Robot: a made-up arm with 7 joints. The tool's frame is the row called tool.
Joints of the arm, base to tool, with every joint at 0 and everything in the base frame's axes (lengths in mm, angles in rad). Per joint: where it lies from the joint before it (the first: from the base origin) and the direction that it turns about. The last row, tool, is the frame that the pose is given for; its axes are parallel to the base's.
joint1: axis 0 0.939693 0.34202 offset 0 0 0
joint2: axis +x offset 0 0 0
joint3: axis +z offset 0 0 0
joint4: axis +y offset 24.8 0 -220.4
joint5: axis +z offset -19.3 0 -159.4
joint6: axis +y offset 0 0 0
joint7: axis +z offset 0 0 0
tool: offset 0 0 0
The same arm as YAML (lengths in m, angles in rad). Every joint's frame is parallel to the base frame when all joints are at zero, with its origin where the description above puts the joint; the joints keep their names.
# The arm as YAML. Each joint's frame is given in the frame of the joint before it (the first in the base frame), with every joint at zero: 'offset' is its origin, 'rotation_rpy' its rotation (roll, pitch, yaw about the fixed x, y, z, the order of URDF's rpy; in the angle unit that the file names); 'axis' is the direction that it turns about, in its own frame. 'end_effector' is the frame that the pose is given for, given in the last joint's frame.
length_unit: m
angle_unit: rad
chain:
  - id: joint1
    offset: [0.0, 0.0, 0.0]
    rotation_rpy: [0.0, 0.0, 0.0]
    axis: [0.0, 0.9397, 0.342]
  - id: joint2
    offset: [0.0, 0.0, 0.0]
    rotation_rpy: [0.0, 0.0, 0.0]
    axis: [1.0, 0.0, 0.0]
  - id: joint3
    offset: [0.0, 0.0, 0.0]
    rotation_rpy: [0.0, 0.0, 0.0]
    axis: [0.0, 0.0, 1.0]
  - id: joint4
    offset: [0.0248, 0.0, -0.2204]
    rotation_rpy: [0.0, 0.0, 0.0]
    axis: [0.0, 1.0, 0.0]
  - id: joint5
    offset: [-0.0193, 0.0, -0.1594]
    rotation_rpy: [0.0, 0.0, 0.0]
    axis: [0.0, 0.0, 1.0]
  - id: joint6
    offset: [0.0, 0.0, 0.0]
    rotation_rpy: [0.0, 0.0, 0.0]
    axis: [0.0, 1.0, 0.0]
  - id: joint7
    offset: [0.0, 0.0, 0.0]
    rotation_rpy: [0.0, 0.0, 0.0]
    axis: [0.0, 0.0, 1.0]
end_effector:
  offset: [0.0, 0.0, 0.0]
  rotation_rpy: [0.0, 0.0, 0.0]

